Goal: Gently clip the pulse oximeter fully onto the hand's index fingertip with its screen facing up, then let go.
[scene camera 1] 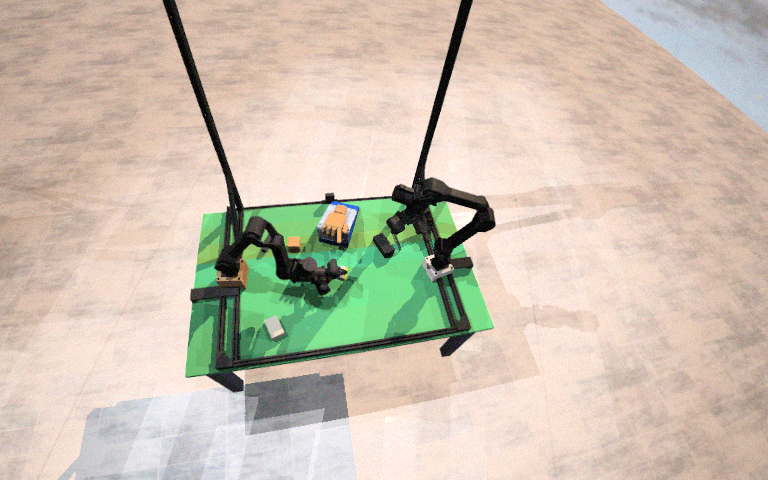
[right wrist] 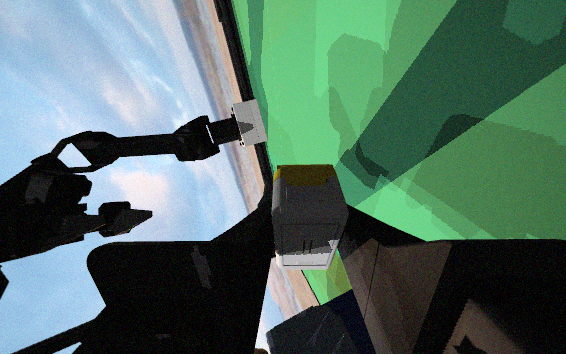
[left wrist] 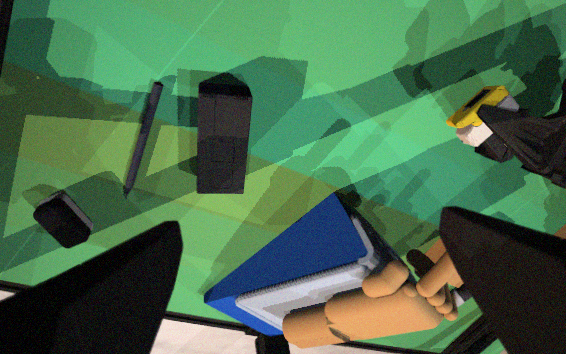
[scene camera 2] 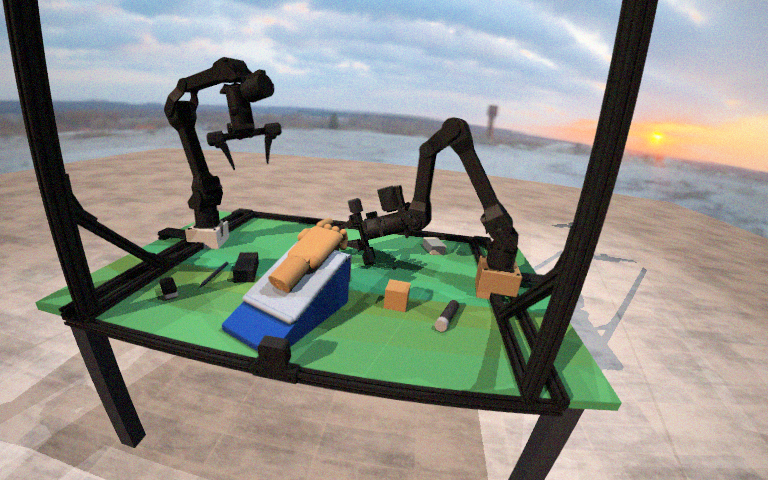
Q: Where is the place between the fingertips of the left gripper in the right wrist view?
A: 132,216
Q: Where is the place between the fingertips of the left gripper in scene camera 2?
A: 251,166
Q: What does the left gripper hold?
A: Nothing.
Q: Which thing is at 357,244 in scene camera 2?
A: The right gripper.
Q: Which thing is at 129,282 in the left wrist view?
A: The left gripper.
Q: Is the left gripper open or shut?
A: Open.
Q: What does the black block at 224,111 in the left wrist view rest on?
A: The table.
